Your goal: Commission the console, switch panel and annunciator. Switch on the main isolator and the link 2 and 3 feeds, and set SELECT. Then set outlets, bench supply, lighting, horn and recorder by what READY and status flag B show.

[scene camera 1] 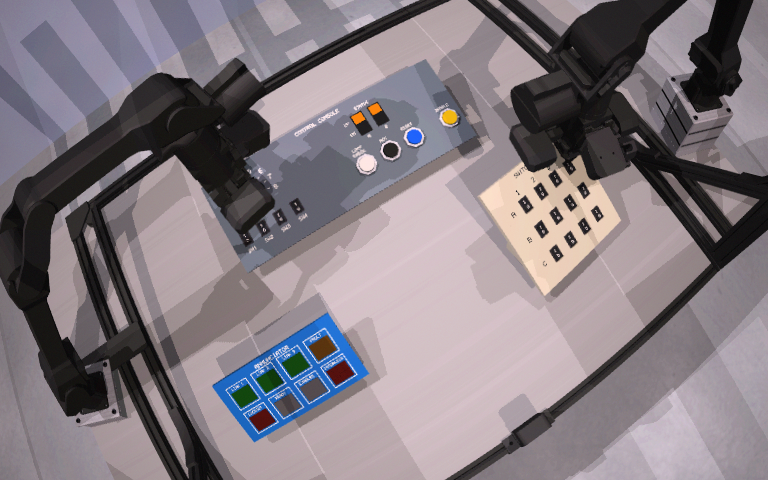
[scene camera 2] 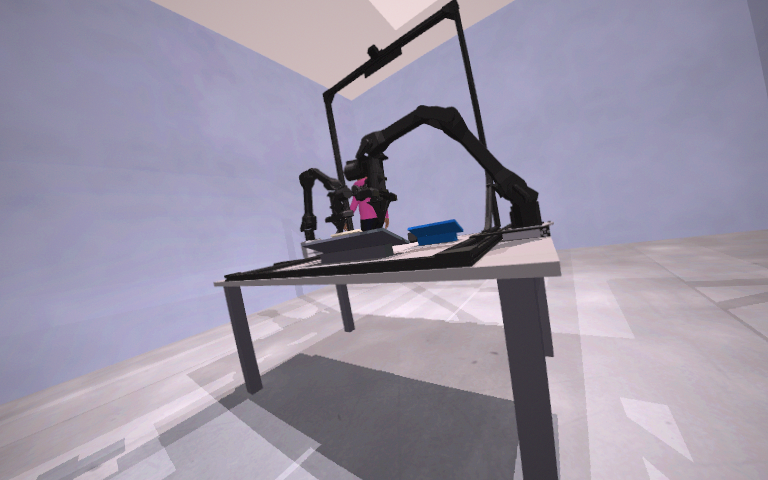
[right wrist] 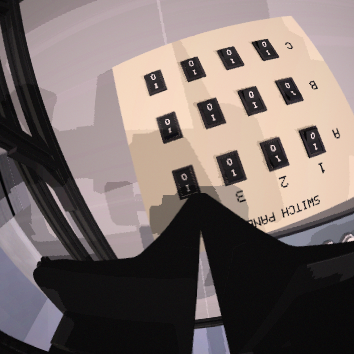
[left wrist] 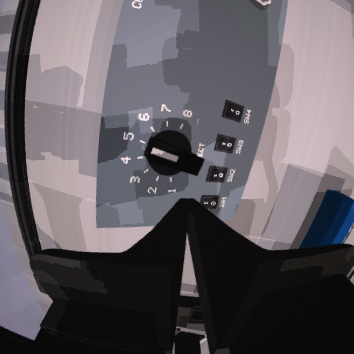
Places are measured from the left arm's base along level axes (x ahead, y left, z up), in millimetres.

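Pixels of known places: left gripper, between the fingertips: [scene camera 1: 238, 196] [scene camera 2: 381, 222] [left wrist: 185, 204]; right gripper, between the fingertips: [scene camera 1: 567, 159] [right wrist: 197, 199]; left arm's base, origin of its link: [scene camera 1: 91, 393] [scene camera 2: 527, 226] [left wrist: 186, 337]; right arm's base, origin of its link: [scene camera 1: 701, 95] [scene camera 2: 310, 240].
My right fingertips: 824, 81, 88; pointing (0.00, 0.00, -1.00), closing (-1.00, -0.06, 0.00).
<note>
For each thing: its top centre in the pictures, then the offset to it from my right fingertips, as dx, dy, dz. "*": a spot on its surface instead.
- grey console, a spot on its surface: [left wrist: 240, 50] [scene camera 1: 325, 184] * -334, +113, -60
- SELECT knob, centre of its top: [left wrist: 172, 160] -439, +127, -15
- Status flags A, a spot on its surface: [scene camera 1: 357, 118] * -258, +192, -34
- B, a spot on its surface: [scene camera 1: 374, 109] * -229, +199, -34
- annunciator, centre of its top: [scene camera 1: 279, 370] [left wrist: 341, 262] [scene camera 2: 432, 223] -469, -141, -33
- READY, a spot on its surface: [scene camera 1: 287, 402] * -478, -179, -66
- SW1, centre of its top: [left wrist: 209, 203] -472, +73, -58
- rocker A4, a spot on its surface: [right wrist: 186, 182] * +6, -2, -19
The grey console [scene camera 1: 334, 192] [scene camera 2: 362, 240] [left wrist: 240, 50] carries rockers SW1 to SW4 and the SELECT knob [left wrist: 169, 154], whose white mark points toward 4 and 5; which one is unclear. Status flags A [scene camera 1: 357, 118] and B [scene camera 1: 374, 109] show orange upper halves. The annunciator [scene camera 1: 348, 344] [scene camera 2: 436, 230] [left wrist: 330, 220] has dim lamps; READY [scene camera 1: 287, 402] is grey. My left gripper [left wrist: 185, 204] [scene camera 2: 382, 210] is shut and empty above the console near SW1 [left wrist: 209, 202]. My right gripper [right wrist: 197, 199] is shut and empty, its tips beside rocker A4 [right wrist: 186, 182] on the cream switch panel [right wrist: 200, 145] [scene camera 1: 543, 277]; contact is unclear.
White [scene camera 1: 366, 163], black [scene camera 1: 390, 150], blue [scene camera 1: 414, 136] and yellow [scene camera 1: 449, 117] buttons sit on the console's right part. Black frame rails run along the table's edges. A person in pink [scene camera 2: 367, 208] stands behind the table.
</note>
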